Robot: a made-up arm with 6 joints.
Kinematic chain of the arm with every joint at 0, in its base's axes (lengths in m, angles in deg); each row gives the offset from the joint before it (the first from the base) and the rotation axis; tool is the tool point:
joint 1: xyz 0 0 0.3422 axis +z
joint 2: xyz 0.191 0 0 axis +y
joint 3: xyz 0 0 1.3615 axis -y
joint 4: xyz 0 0 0.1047 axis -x
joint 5: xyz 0.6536 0 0 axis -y
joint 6: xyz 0.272 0 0 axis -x
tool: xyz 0 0 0
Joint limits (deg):
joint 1: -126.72..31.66
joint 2: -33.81..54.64
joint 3: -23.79..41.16
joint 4: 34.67..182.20
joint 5: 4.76..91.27
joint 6: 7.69..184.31
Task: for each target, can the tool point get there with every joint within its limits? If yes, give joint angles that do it. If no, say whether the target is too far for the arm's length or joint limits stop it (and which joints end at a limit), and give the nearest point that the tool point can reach.
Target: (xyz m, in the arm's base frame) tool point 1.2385 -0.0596 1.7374
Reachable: yes | joints -6.48 5.33 0.37 79.95 17.50 149.63
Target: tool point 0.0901 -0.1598 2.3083
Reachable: yes | joints -92.69 -25.24 20.91 83.42 21.16 35.83
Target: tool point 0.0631 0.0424 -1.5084
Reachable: no: joint limits stop it (at a limit: joint 1, joint 2, joint 3) | nearest point 1.1708 0.7224 0.2903 | short by 2.219 m
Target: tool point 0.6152 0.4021 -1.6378
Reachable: no: joint limits stop it (at a limit: joint 1, joint 2, joint 3) | nearest point 1.2246 0.7578 0.2559 | short by 2.021 m
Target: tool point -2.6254 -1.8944 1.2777
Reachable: no: too far | nearest point -1.3226 -1.7946 1.0344 | short by 1.329 m
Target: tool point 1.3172 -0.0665 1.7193
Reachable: yes | joints -9.71 9.96 4.37 83.71 35.41 22.66
